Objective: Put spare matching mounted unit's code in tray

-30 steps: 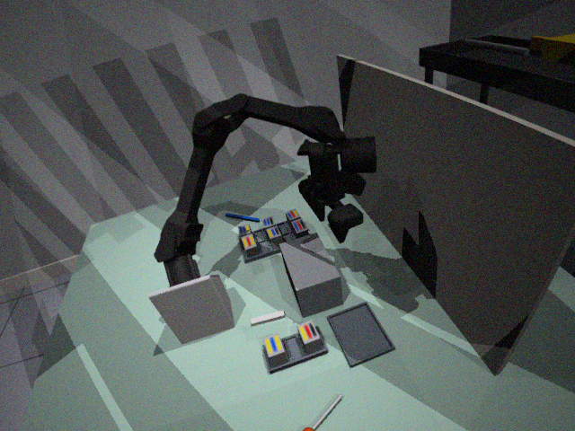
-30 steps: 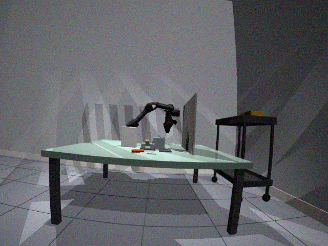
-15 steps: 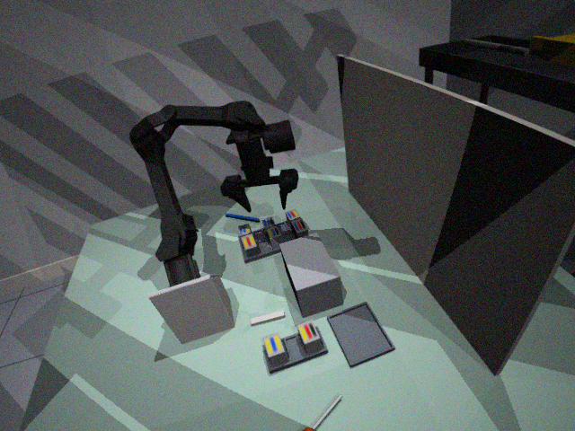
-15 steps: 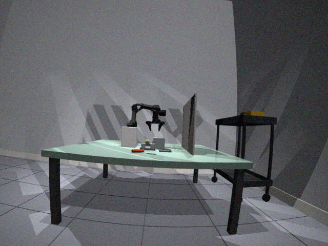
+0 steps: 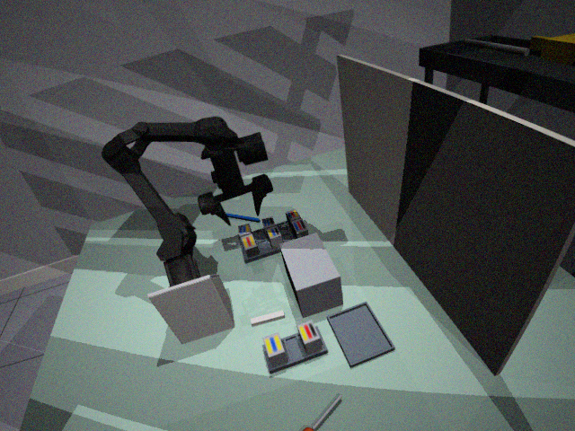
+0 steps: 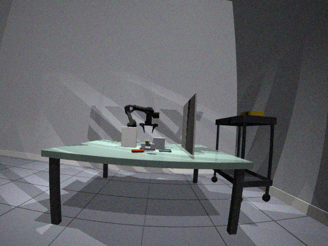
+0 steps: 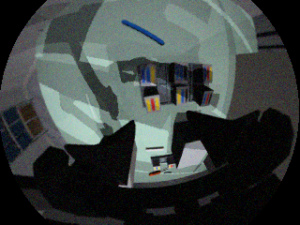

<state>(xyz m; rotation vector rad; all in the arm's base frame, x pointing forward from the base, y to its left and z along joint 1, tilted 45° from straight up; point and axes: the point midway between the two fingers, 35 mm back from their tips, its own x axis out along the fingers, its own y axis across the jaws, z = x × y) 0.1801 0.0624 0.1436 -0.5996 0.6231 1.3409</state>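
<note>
Now: the spare 8 cm below my gripper tip and 1 cm behind it. Also, from my gripper tip: blue pen 19 cm to the left, 12 cm below, 1 cm ahead; mounted unit 19 cm to the right, 9 cm ahead, 8 cm below; dark holder 34 cm to the right, 12 cm below, 2 cm behind.
</note>
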